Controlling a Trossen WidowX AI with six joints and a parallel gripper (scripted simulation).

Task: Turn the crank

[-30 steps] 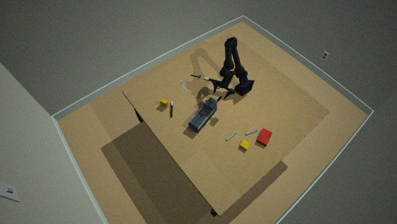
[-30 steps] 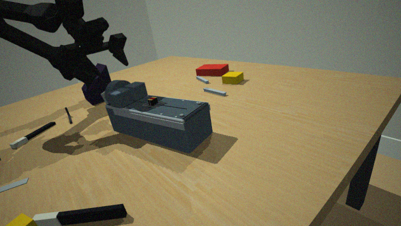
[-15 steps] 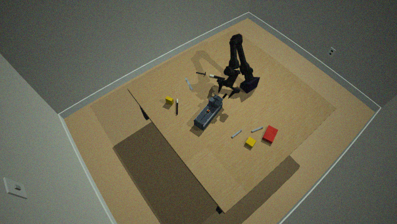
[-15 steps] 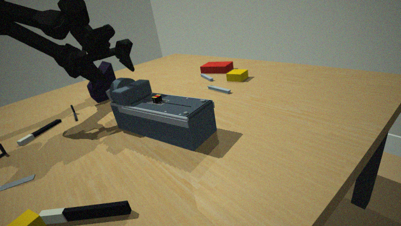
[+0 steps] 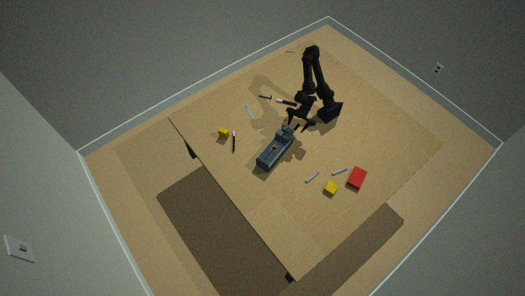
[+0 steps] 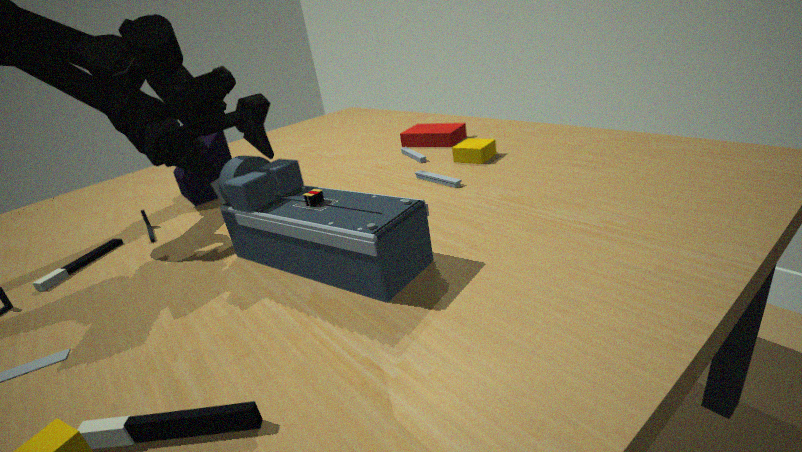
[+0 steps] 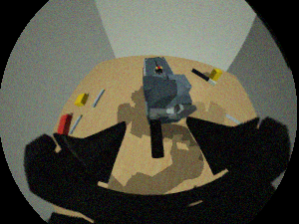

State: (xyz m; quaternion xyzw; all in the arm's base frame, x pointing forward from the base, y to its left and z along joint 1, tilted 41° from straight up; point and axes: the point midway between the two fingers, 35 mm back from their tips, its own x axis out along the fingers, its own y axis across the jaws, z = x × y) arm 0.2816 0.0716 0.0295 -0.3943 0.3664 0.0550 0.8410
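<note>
My gripper tip is now 2 cm past the dark crank handle and 1 cm to the left of it. Round my gripper tip: red pointer (16 cm ahead, 4 cm to the left, 2 cm below); red block (42 cm to the left, 16 cm behind, 8 cm below); grey bar (33 cm to the right, 13 cm ahead, 10 cm below).
</note>
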